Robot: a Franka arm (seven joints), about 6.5 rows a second.
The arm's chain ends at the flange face. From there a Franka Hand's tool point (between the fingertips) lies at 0.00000 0.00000 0.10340 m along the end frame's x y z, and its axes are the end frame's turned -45 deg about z.
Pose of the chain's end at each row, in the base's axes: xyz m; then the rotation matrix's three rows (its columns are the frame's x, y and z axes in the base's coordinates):
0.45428, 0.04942, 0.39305; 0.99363, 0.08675, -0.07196; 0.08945, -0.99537, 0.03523; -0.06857, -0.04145, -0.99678
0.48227, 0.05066, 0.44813; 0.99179, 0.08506, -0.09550; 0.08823, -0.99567, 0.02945; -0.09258, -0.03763, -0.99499
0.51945, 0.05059, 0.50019; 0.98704, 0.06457, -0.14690; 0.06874, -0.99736, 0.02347; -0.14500, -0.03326, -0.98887
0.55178, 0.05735, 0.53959; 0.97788, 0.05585, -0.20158; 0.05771, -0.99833, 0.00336; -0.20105, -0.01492, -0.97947
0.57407, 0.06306, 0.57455; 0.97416, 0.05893, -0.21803; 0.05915, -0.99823, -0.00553; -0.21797, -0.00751, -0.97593
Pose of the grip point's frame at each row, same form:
0.44684, 0.05306, 0.28998; 0.64126, 0.76394, -0.07196; 0.76708, -0.64058, 0.03523; -0.01918, -0.07780, -0.99678
0.47240, 0.05371, 0.34525; 0.64115, 0.76145, -0.09550; 0.76643, -0.64166, 0.02945; -0.03886, -0.09207, -0.99499
0.50426, 0.05302, 0.39794; 0.65228, 0.74360, -0.14690; 0.75385, -0.65663, 0.02347; -0.07901, -0.12605, -0.98887
0.53094, 0.05770, 0.43831; 0.65197, 0.73096, -0.20158; 0.74673, -0.66512, 0.00336; -0.13161, -0.15271, -0.97947
0.55153, 0.06249, 0.47364; 0.64717, 0.73050, -0.21803; 0.74768, -0.66403, -0.00553; -0.14882, -0.15944, -0.97593

